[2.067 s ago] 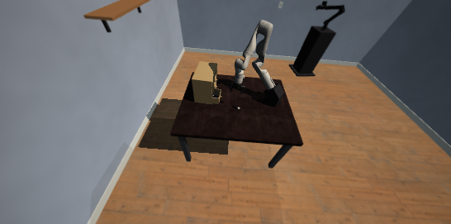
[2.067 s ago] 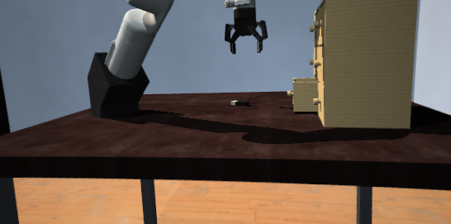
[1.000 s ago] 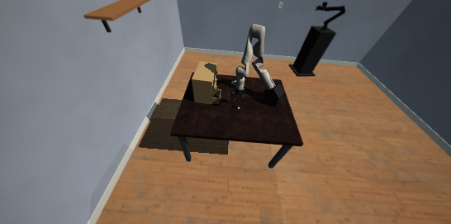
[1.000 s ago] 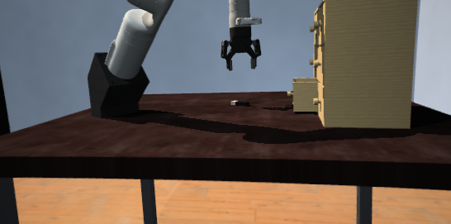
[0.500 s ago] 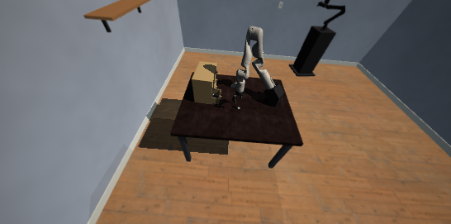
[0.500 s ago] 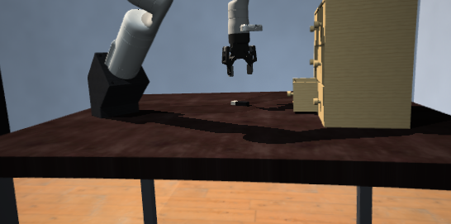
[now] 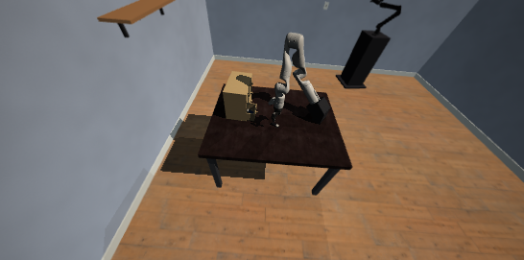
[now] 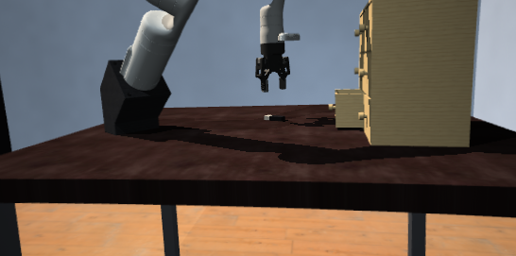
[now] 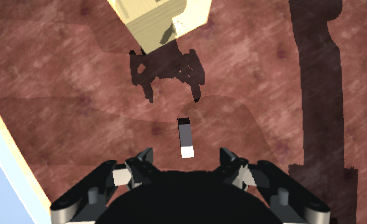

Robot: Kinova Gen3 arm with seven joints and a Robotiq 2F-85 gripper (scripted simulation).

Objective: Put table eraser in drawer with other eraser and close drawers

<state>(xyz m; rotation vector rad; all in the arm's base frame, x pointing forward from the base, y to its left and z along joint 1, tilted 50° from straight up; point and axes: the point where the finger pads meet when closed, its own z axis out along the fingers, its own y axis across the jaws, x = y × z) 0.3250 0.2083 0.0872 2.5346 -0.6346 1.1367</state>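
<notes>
Right now my hand is 10 mm past the white eraser, 10 mm to the right of it and 90 mm above it. Also, from my hand: blue eraser (220 mm ahead, 170 mm to the right, 80 mm below).
</notes>
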